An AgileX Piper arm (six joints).
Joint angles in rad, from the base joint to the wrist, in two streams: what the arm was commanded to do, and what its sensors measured. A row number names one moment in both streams.
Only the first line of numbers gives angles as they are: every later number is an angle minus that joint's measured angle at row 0.
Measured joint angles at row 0:
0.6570, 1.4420, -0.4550, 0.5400, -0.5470, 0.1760
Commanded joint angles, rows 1 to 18:
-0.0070, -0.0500, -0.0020, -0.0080, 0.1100, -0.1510
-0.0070, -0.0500, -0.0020, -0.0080, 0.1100, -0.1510
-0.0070, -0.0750, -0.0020, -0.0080, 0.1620, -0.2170
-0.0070, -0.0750, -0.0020, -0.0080, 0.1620, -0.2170
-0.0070, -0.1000, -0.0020, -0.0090, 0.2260, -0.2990
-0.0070, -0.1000, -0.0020, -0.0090, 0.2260, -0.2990
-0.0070, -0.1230, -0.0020, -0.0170, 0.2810, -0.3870
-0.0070, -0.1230, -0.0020, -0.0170, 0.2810, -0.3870
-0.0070, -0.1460, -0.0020, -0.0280, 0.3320, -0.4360
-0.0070, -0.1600, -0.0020, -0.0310, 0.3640, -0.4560
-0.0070, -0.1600, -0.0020, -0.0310, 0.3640, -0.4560
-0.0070, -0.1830, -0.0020, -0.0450, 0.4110, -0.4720
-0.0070, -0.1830, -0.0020, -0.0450, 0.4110, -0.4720
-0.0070, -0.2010, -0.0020, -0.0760, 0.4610, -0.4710
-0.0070, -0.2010, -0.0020, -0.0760, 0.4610, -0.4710
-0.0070, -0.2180, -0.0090, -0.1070, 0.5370, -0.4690
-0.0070, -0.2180, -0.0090, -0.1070, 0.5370, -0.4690
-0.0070, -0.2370, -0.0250, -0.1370, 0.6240, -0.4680
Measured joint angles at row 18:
0.0000, -0.2080, -0.0020, -0.0860, 0.5040, -0.4510
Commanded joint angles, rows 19 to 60:
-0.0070, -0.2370, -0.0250, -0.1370, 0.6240, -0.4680
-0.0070, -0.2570, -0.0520, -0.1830, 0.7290, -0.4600
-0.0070, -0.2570, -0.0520, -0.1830, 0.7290, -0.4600
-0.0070, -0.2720, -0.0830, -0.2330, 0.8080, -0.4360
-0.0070, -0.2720, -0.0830, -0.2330, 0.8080, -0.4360
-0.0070, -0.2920, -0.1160, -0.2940, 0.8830, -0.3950
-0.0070, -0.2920, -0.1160, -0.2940, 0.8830, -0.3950
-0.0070, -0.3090, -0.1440, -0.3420, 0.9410, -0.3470
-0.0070, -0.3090, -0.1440, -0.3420, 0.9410, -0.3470
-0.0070, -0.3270, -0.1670, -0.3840, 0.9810, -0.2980
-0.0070, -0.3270, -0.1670, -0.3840, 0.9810, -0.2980
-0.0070, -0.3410, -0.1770, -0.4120, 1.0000, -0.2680
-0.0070, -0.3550, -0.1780, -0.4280, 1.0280, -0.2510
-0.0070, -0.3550, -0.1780, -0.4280, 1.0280, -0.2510
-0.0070, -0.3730, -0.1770, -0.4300, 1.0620, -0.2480
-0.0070, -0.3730, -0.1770, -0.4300, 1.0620, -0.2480
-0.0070, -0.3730, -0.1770, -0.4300, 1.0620, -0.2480
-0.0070, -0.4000, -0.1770, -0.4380, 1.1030, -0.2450
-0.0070, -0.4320, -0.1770, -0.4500, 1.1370, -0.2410
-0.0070, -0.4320, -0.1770, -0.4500, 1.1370, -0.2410
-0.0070, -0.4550, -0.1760, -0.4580, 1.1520, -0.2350
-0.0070, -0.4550, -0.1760, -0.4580, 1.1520, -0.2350
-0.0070, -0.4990, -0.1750, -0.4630, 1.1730, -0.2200
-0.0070, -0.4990, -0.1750, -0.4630, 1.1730, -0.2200
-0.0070, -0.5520, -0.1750, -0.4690, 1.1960, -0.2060
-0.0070, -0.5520, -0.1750, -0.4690, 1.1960, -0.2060
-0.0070, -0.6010, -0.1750, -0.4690, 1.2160, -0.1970
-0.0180, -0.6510, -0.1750, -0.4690, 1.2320, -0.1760
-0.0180, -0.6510, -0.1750, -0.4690, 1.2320, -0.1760
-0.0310, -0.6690, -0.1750, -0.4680, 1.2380, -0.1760
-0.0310, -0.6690, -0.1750, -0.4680, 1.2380, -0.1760
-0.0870, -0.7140, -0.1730, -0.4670, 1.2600, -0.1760
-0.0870, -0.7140, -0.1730, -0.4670, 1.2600, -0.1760
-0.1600, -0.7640, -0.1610, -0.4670, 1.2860, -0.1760
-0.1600, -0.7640, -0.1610, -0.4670, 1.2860, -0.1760
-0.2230, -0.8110, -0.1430, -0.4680, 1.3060, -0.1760
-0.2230, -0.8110, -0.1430, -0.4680, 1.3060, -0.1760
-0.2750, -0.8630, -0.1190, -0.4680, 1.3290, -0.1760
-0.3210, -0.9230, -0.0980, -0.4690, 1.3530, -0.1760
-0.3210, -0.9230, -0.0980, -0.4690, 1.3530, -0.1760
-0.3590, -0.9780, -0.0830, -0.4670, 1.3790, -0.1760
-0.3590, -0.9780, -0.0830, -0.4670, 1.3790, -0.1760
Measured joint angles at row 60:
-0.3110, -0.9080, -0.1050, -0.4670, 1.3420, -0.1760
